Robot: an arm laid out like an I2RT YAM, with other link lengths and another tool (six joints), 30 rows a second.
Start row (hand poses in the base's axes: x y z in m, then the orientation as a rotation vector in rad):
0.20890, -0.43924, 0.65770, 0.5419, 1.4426, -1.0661
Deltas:
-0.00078, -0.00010, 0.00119, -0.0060, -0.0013, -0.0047
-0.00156, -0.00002, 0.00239, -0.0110, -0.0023, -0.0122
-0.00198, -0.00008, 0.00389, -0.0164, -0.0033, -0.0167
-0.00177, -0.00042, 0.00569, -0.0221, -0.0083, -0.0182
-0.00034, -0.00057, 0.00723, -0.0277, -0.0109, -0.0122
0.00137, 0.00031, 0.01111, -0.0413, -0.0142, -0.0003
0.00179, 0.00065, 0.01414, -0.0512, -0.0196, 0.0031
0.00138, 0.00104, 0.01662, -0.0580, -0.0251, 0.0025
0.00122, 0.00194, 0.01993, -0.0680, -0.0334, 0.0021
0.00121, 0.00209, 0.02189, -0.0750, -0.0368, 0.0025
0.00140, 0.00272, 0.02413, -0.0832, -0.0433, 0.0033
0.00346, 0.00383, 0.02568, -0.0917, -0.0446, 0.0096
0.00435, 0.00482, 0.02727, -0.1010, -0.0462, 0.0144
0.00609, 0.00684, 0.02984, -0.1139, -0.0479, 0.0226
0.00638, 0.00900, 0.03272, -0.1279, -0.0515, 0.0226
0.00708, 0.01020, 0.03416, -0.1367, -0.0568, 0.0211
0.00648, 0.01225, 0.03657, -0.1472, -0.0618, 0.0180
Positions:
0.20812, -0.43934, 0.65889, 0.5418, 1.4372, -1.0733
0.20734, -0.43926, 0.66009, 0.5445, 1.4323, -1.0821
0.20692, -0.43932, 0.66159, 0.5446, 1.4275, -1.0889
0.20713, -0.43966, 0.66339, 0.5440, 1.4195, -1.0918
0.20856, -0.43981, 0.66493, 0.5365, 1.4147, -1.0897
0.21027, -0.43893, 0.66881, 0.5192, 1.4052, -1.0880
0.21069, -0.43859, 0.67184, 0.5120, 1.3949, -1.0896
0.21028, -0.43820, 0.67432, 0.5102, 1.3859, -1.0922
0.21012, -0.43730, 0.67763, 0.5071, 1.3725, -1.0956
0.21011, -0.43715, 0.67959, 0.5034, 1.3654, -1.0984
0.21030, -0.43652, 0.68183, 0.4999, 1.3548, -1.1004
0.21236, -0.43541, 0.68338, 0.4897, 1.3494, -1.1004
0.21325, -0.43442, 0.68497, 0.4801, 1.3429, -1.1019
0.21499, -0.43240, 0.68754, 0.4655, 1.3346, -1.1030
0.21528, -0.43024, 0.69042, 0.4572, 1.3228, -1.1104
0.21598, -0.42904, 0.69186, 0.4545, 1.3126, -1.1149
0.21538, -0.42699, 0.69427, 0.4517, 1.3013, -1.1219

